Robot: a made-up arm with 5 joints.
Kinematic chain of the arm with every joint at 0, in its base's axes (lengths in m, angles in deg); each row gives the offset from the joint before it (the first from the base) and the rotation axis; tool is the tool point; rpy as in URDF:
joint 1: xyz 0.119 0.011 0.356 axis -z
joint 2: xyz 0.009 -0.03 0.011 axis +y
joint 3: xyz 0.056 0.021 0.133 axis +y
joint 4: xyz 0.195 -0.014 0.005 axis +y
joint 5: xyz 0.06 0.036 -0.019 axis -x
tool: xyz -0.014 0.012 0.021 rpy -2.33 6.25 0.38
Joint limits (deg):
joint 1: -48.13..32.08
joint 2: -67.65..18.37
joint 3: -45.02..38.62
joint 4: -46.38..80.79
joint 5: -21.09..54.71
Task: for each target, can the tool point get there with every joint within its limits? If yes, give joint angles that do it. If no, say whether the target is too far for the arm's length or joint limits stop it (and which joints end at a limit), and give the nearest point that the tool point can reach.
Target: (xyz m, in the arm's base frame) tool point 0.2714 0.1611 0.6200
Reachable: yes | joints -35.39 -14.33 -27.83 64.91 30.84
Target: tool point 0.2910 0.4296 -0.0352
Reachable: no: too far | nearest point 0.2515 0.2143 0.2729 | short by 0.378 m
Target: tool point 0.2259 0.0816 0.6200
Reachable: yes | joints -24.20 -50.92 8.37 59.84 -11.43
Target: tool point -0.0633 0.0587 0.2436
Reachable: no: joint limits stop it (at a limit: joint 1, joint 2, joint 3, joint 4, joint 5) | nearest point 0.2043 0.1618 0.2962 | short by 0.292 m
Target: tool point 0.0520 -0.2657 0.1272
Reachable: no: joint limits stop it (at a limit: joint 1, joint 2, joint 3, joint 5) | nearest point 0.2879 -0.0752 0.2762 | short by 0.338 m
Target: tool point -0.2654 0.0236 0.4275
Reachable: no: joint limits stop it (at a limit: joint 2, joint 3, joint 4, joint 5) | nearest point -0.0987 0.0181 0.6592 | short by 0.286 m
